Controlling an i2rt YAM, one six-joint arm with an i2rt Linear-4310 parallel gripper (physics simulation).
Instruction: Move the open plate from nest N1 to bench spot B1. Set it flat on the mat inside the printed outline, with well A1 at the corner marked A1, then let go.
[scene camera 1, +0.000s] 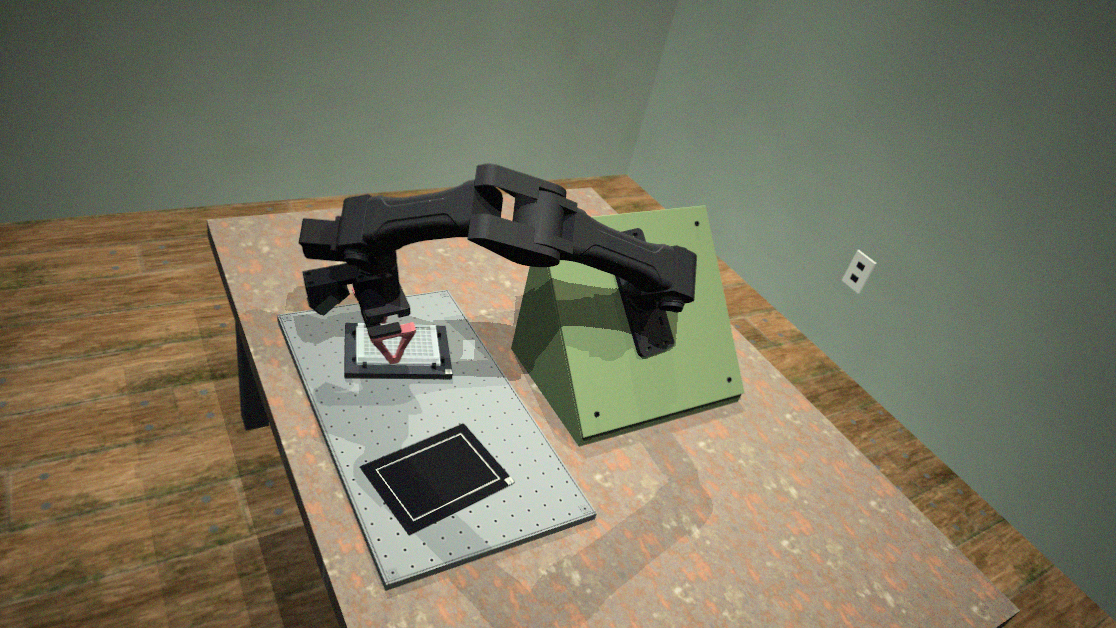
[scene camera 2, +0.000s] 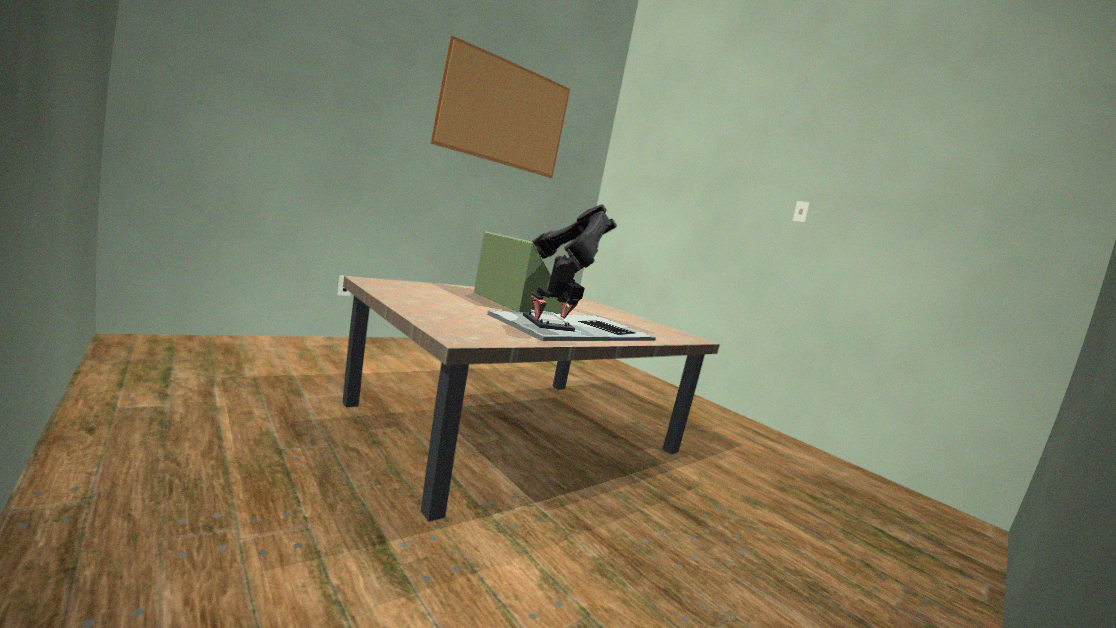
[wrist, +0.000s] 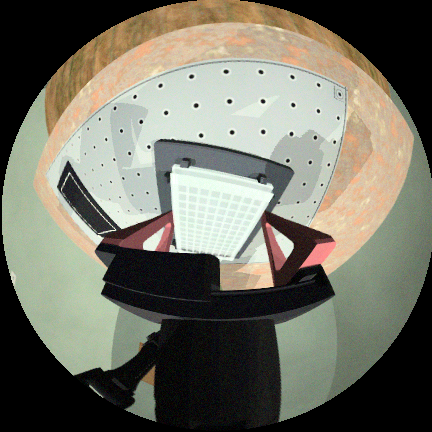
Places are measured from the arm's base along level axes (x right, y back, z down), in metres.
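Pixels of known places: gripper, fingertip midpoint: (scene camera 1: 387, 344) (scene camera 2: 549, 319) (wrist: 217, 214); arm's base, link origin: (scene camera 1: 638, 292) (scene camera 2: 524, 262).
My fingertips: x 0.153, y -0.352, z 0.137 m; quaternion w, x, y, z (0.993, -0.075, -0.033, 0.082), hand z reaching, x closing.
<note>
For each thing: its top centre in the pictures, then the offset to it from my fingertips. "pt": a spot on its surface instead. Level surfaces: height alone.
- open plate, top centre: (wrist: 210, 231) (scene camera 1: 398, 340) (scene camera 2: 549, 315) dx -0.009, dy +0.014, dz -0.011 m
- dark nest N1, top centre: (wrist: 210, 228) (scene camera 1: 398, 342) (scene camera 2: 549, 316) dx -0.010, dy +0.014, dz -0.007 m
- spot B1, surface spot: (scene camera 1: 440, 476) (scene camera 2: 607, 326) pt dx -0.263, dy -0.033, dz +0.014 m
- small white corner label, surface spot: (scene camera 1: 509, 481) pt dx -0.308, dy +0.051, dz +0.013 m
- grey perforated board, top centre: (scene camera 1: 423, 405) (wrist: 132, 216) (scene camera 2: 575, 324) dx -0.132, dy +0.003, dz +0.015 m
- table, surface height: dz +0.028 m
The open plate (scene camera 1: 425, 348) (wrist: 220, 210), white with a grid of wells, sits in the dark nest N1 (scene camera 1: 398, 374) (wrist: 215, 154). My gripper (scene camera 1: 395, 343) (scene camera 2: 550, 317) (wrist: 217, 214) is open over the nest, pointing down, with one red finger on each long side of the plate. In the wrist view, the far fingertip ends are partly hidden at the plate's edges; contact cannot be told. The black mat of spot B1 (scene camera 1: 440, 476) (scene camera 2: 607, 326) (wrist: 85, 202) carries a white printed outline and a small white corner label (scene camera 1: 509, 481), too small to read.
The nest and mat stand on a grey perforated board (scene camera 1: 483, 406) (wrist: 245, 82) on the table (scene camera 1: 749, 515) (scene camera 2: 413, 306). A green sloped block (scene camera 1: 663, 390) (scene camera 2: 501, 269) carries the arm's base. The arm reaches over from it to the nest.
</note>
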